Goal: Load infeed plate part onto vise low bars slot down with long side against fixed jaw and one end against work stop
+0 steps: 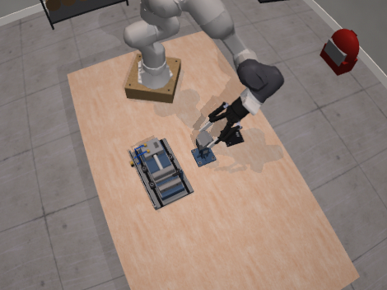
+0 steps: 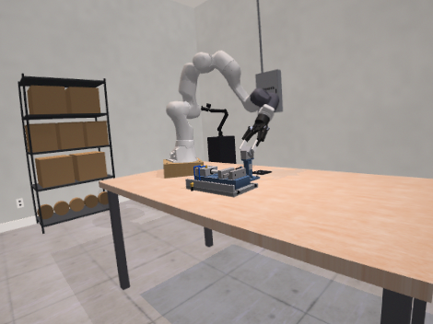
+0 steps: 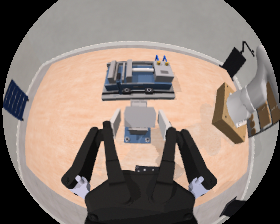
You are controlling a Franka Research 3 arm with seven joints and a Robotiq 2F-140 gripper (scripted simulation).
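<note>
The part is 1 cm to the right of my hand and 3 cm below it. Also, from my hand: vise (3 cm ahead, 23 cm to the right, 14 cm below); then black infeed plate (5 cm behind, 15 cm to the left, 17 cm below).
</note>
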